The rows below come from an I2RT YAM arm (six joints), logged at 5 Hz.
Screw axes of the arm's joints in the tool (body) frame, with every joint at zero. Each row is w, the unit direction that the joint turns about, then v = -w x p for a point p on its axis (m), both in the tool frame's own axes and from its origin. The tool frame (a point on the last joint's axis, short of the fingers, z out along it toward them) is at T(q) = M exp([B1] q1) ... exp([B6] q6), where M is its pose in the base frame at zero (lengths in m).
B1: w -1 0 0 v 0 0.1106 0
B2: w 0 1 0 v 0.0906 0 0.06
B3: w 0 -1 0 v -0.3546 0 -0.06
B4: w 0 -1 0 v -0.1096 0 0
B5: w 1 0 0 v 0 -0.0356 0
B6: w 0 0 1 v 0 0 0
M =
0 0 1 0.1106
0 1 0 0
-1 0 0 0.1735
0 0 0 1
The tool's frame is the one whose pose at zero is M.
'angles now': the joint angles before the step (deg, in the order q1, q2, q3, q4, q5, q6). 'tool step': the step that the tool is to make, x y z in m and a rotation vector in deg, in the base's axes. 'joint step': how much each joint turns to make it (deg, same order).
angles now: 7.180, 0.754, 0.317, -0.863, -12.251, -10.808
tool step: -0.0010, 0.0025, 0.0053, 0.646, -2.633, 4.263
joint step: 0.031, -0.003, 0.011, 2.762, -4.231, 0.328
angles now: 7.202, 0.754, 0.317, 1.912, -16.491, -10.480
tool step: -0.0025, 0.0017, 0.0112, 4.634, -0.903, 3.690
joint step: -0.029, 0.066, 1.298, 1.786, -3.483, 4.918
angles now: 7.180, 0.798, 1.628, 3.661, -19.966, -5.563
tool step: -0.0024, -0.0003, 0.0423, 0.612, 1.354, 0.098
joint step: -0.019, 6.268, 9.901, -4.616, -0.062, 0.833
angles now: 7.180, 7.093, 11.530, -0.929, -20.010, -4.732
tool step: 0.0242, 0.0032, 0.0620, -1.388, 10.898, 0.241
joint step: 0.006, 18.994, 18.773, -10.774, -0.234, -0.024
